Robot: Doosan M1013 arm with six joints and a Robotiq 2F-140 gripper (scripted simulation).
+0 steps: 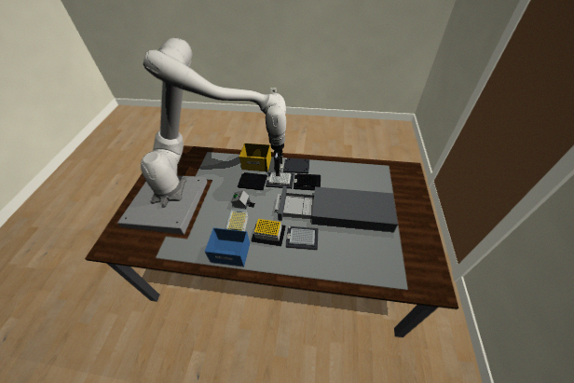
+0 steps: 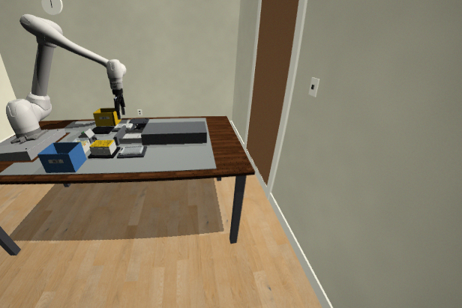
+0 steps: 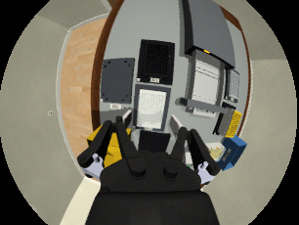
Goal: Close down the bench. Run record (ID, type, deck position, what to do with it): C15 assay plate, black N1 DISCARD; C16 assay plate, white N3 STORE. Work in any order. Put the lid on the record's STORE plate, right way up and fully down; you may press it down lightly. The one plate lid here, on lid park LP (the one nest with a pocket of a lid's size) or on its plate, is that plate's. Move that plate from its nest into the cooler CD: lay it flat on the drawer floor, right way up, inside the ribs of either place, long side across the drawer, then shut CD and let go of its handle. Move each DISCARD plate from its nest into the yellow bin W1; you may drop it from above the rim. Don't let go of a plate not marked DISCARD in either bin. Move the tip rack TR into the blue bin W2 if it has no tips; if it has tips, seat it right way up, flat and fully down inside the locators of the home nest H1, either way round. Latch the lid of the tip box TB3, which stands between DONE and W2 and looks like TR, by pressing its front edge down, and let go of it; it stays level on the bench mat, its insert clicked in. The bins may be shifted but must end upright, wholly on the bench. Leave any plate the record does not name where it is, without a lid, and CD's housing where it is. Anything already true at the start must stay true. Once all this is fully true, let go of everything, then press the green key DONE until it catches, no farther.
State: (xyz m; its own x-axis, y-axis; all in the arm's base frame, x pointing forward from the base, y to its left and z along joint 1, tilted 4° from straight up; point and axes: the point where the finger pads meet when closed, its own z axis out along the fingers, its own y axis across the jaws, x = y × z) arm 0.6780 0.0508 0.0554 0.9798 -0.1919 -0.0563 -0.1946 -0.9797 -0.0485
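The plate lid is 100 mm below my hand. The rest, counted from my hand: grey nest: 120 mm below; white plate: 110 mm below; black plate: 170 mm ahead, 110 mm below, 30 mm to the right.
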